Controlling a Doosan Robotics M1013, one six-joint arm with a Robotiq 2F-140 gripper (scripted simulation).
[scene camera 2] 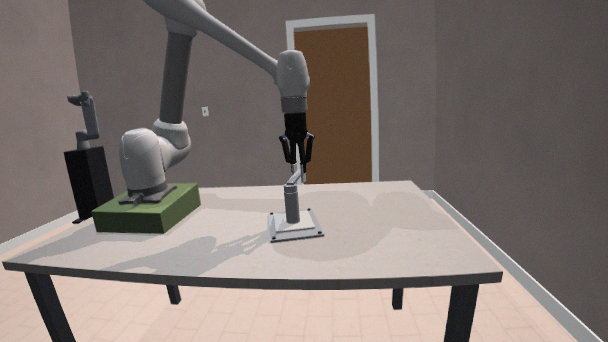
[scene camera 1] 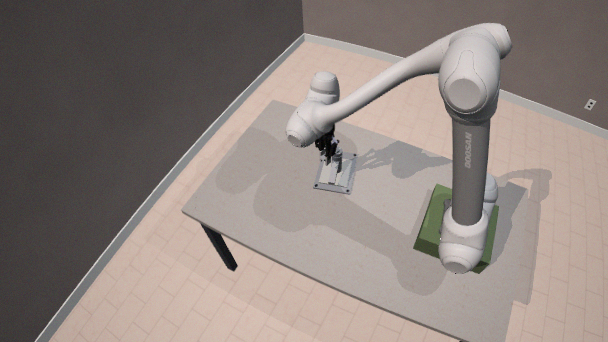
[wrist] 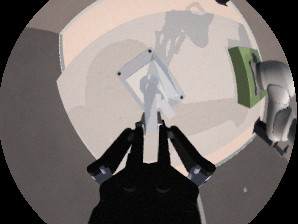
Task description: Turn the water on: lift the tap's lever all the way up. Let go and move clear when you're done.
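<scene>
A tap (scene camera 1: 329,175) is visible in the scene, and the wrist view shows the tap (wrist: 166,92) as well. The gripper (scene camera 2: 299,181) can be seen too, and it appears again in the wrist view (wrist: 151,117).
</scene>
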